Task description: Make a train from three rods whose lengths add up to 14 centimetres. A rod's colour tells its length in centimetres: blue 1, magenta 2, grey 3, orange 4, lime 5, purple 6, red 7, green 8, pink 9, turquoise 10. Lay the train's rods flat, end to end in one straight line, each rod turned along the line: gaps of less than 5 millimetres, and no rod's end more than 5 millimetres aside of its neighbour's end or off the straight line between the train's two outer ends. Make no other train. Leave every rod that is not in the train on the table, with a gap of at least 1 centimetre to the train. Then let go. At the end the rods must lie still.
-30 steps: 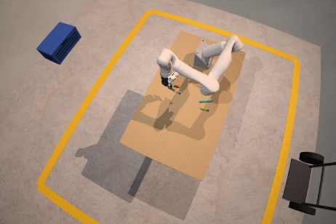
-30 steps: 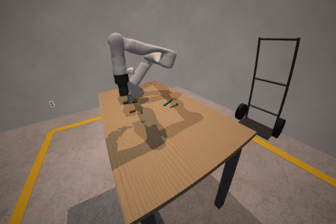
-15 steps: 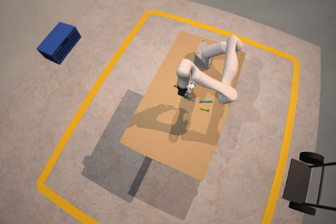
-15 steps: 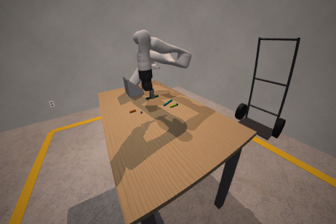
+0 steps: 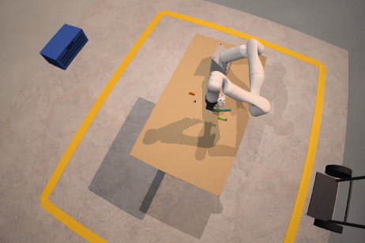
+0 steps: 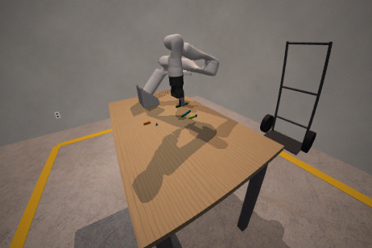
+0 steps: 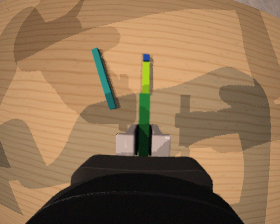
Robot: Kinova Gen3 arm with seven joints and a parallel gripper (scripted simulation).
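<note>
My gripper is now 1 cm above the green rod. The rest, counted from my hand: orange rod (11 cm behind, 19 cm to the right, 11 cm below); then lime rod (7 cm to the left, 11 cm below); then turquoise rod (7 cm behind, 7 cm to the left, 11 cm below).
</note>
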